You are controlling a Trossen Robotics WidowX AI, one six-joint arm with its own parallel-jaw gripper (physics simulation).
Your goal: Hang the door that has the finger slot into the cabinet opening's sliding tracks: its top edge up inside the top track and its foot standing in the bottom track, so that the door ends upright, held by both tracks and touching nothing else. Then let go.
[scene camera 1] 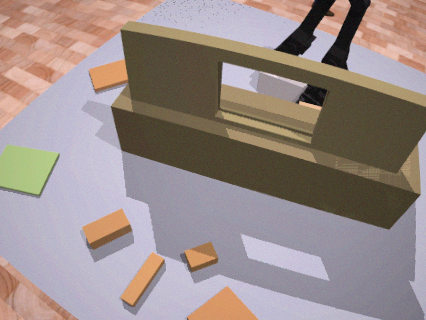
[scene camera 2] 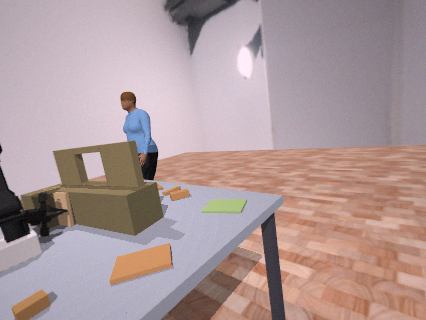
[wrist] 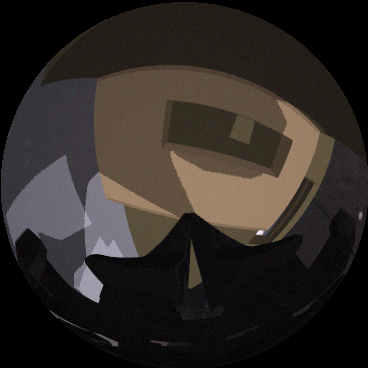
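The tan door stands roughly upright at the front of the olive cabinet. Its rectangular finger slot faces the wrist camera. In the wrist view its upper edge borders the dark overhanging cabinet part, and an olive strip with dark grooves shows past its right end. Whether its edges sit inside the tracks cannot be told. My gripper is shut and empty, its tips at or very near the door's lower part; contact is unclear. In scene camera 1 the cabinet hides most of this area.
An upright olive panel with a window rises from the cabinet top. Orange blocks lie behind the cabinet. An orange slab and a green plate lie on the grey table.
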